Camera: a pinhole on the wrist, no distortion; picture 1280 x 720 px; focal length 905.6 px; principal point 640.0 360.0 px. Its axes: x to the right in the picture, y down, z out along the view. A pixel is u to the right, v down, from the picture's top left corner.
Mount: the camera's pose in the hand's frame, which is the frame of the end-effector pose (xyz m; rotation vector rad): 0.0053 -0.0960 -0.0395 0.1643 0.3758 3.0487
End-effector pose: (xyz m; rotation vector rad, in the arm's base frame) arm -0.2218 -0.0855 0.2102 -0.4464 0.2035 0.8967
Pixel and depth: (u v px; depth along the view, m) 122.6 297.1 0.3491
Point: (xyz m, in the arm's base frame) -0.0720 0.2085 0.3672
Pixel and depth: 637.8 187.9 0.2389
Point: -0.2064 0.0241 0.3562
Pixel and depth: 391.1 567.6 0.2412
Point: -0.0891 0.0209 0.3827
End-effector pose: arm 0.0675 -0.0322 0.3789 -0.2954 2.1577 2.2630
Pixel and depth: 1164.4 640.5 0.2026
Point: 0.1454 0.1661 0.3000
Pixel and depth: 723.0 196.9 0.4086
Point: -0.0063 0.2980 0.4642
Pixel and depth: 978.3 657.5 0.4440
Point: 0.1377 0.4258 0.2944
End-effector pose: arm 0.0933 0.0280 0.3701 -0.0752 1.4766 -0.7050
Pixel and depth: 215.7 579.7 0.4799
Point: 0.4280 -0.3509 0.2344
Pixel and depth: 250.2 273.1 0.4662
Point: 0.4423 -0.2005 0.1718
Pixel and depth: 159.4 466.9 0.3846
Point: 0.3494 -0.2601 0.2228
